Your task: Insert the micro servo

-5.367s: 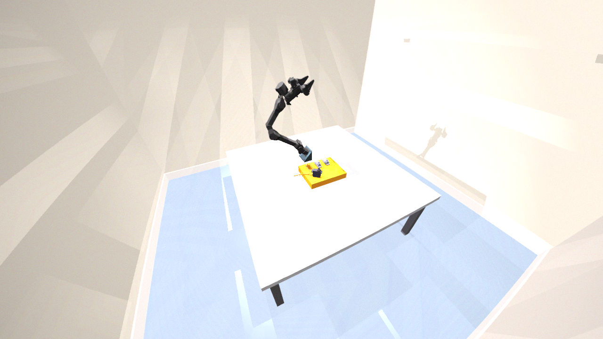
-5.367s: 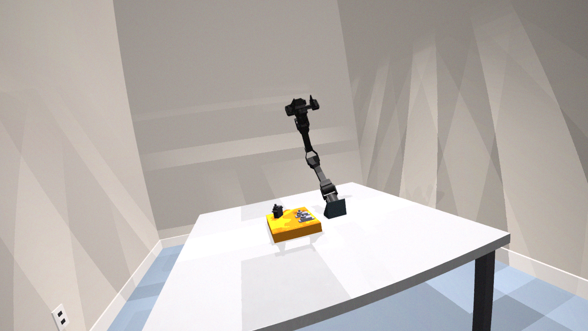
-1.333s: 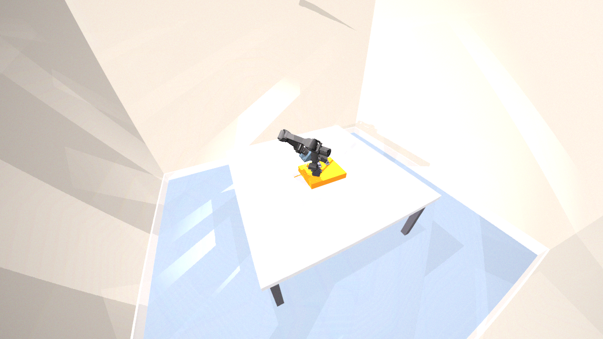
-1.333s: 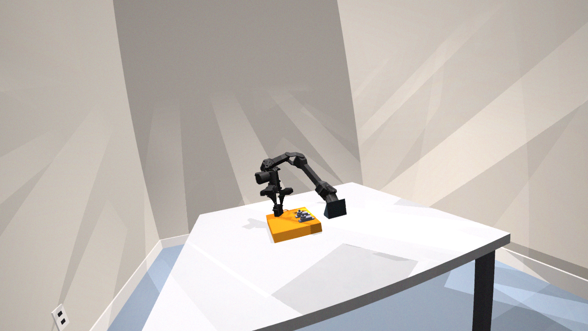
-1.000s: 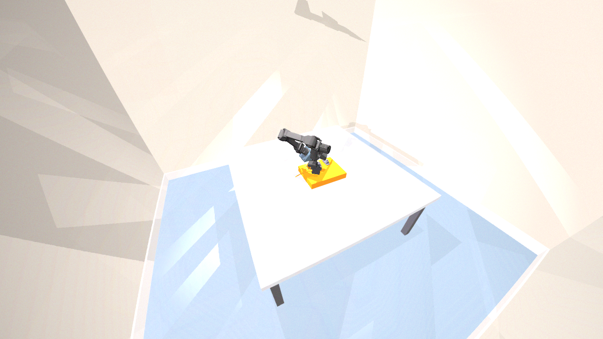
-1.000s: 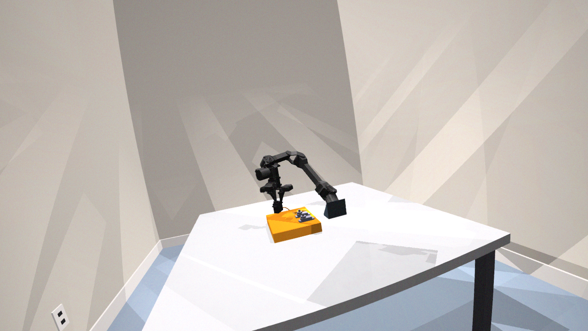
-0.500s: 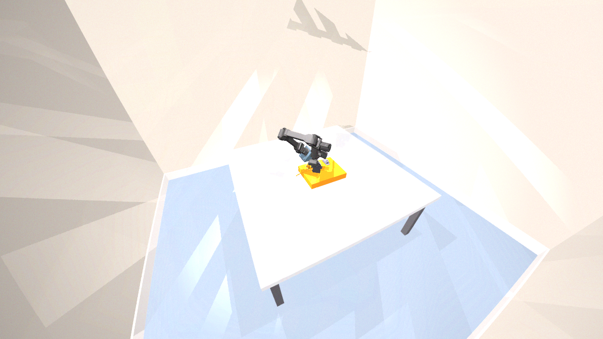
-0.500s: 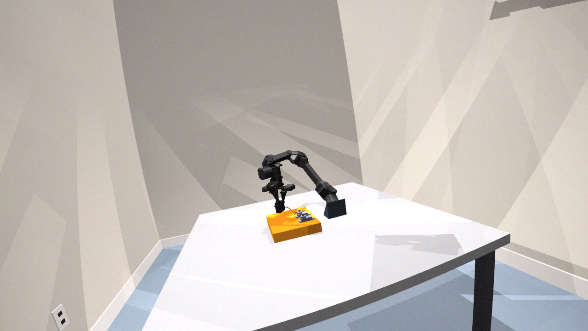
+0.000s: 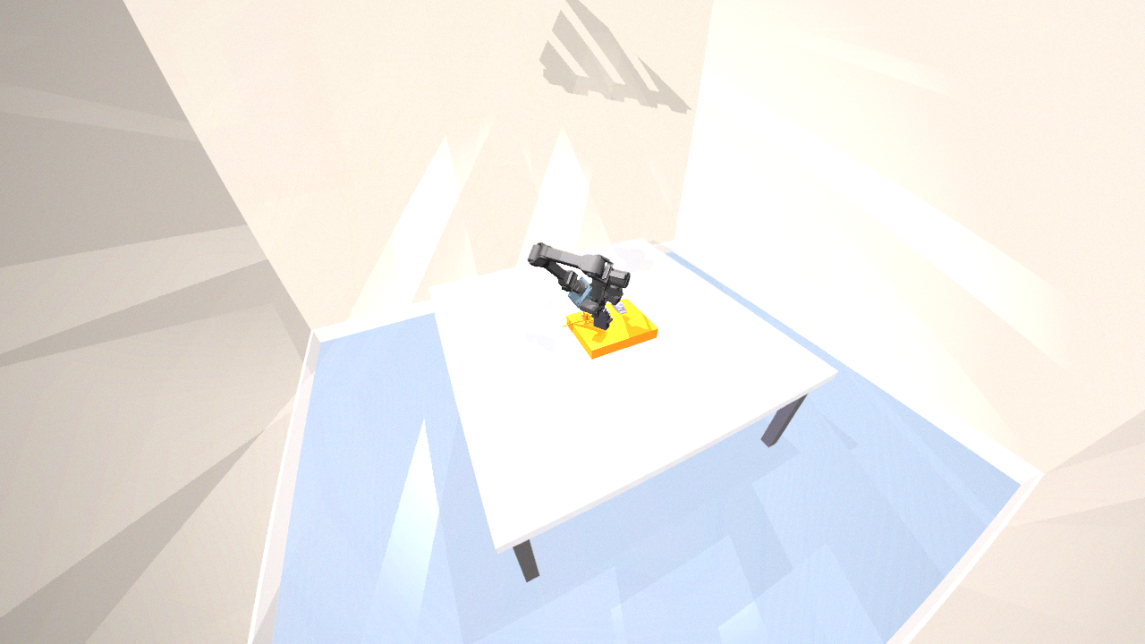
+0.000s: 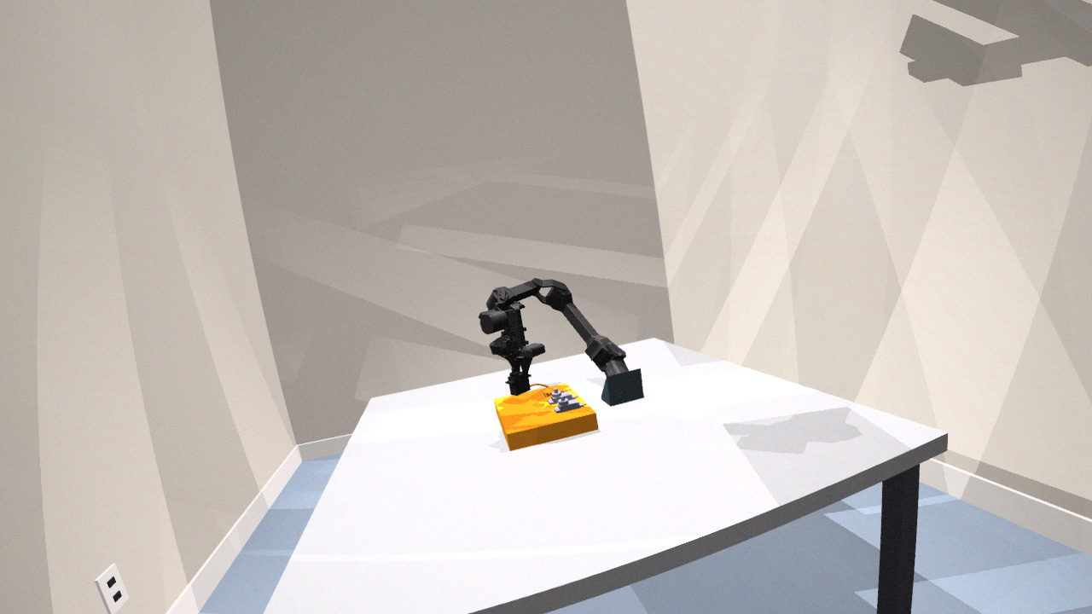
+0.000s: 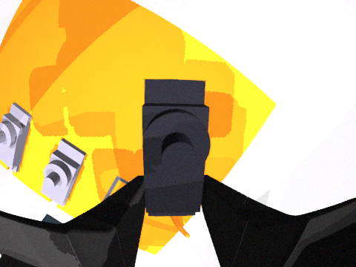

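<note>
The orange deck lies 100 mm below my gripper tip, 80 mm to the left of it and 20 mm ahead of it.
</note>
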